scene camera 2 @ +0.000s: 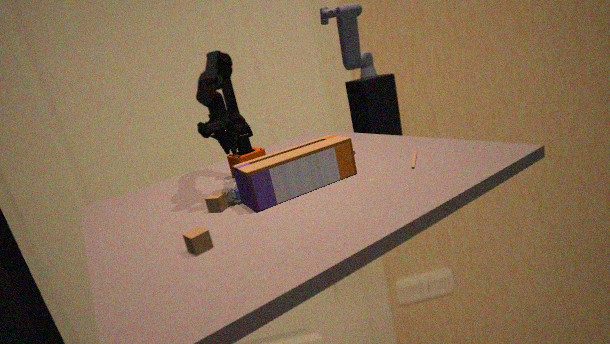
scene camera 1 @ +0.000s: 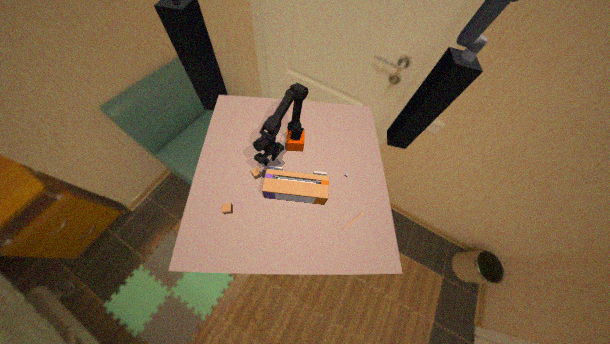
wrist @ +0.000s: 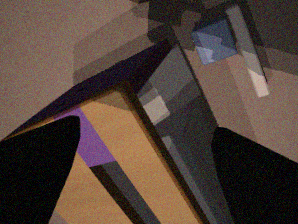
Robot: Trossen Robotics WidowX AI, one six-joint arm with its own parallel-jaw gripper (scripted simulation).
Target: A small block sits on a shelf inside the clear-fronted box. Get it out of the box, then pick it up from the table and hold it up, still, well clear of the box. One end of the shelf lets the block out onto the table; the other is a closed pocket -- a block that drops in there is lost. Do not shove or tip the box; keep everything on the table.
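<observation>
A box: in scene camera 1, scene camera 2, the wrist view (144, 144). Box, same spot: (scene camera 1: 292, 186) and (scene camera 2: 288, 154).
</observation>
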